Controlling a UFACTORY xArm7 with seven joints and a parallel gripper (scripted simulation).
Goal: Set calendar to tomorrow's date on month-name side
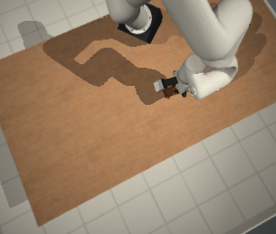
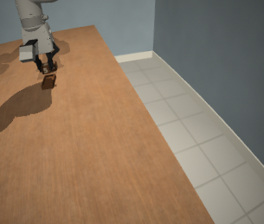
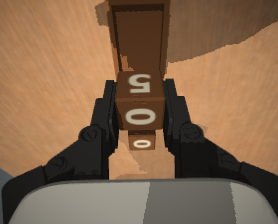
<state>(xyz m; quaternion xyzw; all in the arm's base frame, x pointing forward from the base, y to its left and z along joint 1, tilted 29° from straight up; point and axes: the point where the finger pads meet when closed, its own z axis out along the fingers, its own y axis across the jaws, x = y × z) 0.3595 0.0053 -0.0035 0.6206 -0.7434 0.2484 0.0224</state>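
Now: the brown wooden tray 20 mm to the right of my hand and 60 mm below it. From my hand the other things lie so: brown wooden cube (10 mm below).
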